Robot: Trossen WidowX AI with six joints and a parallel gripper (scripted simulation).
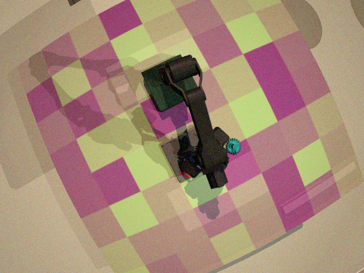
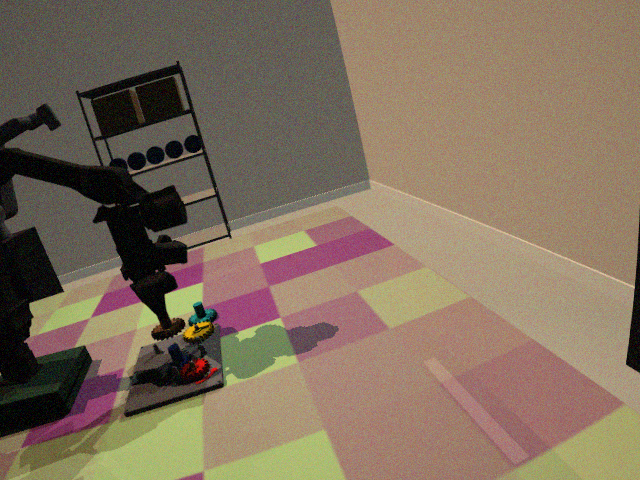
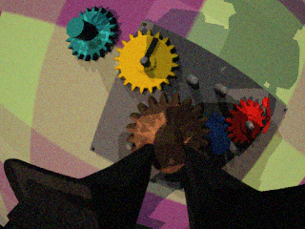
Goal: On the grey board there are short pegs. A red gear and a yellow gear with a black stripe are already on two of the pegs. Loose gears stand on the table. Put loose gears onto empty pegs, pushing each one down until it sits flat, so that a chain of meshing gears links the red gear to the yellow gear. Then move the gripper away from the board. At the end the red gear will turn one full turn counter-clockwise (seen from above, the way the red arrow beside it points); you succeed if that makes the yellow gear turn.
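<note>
Now: gripper tip 1 cm above the brown gear. The rest, counted from my gripper tip: red gear (5 cm ahead, 8 cm to the right, 7 cm below); then blue gear (2 cm ahead, 5 cm to the right, 6 cm below); then yellow gear (3 cm ahead, 5 cm to the left, 7 cm below).
</note>
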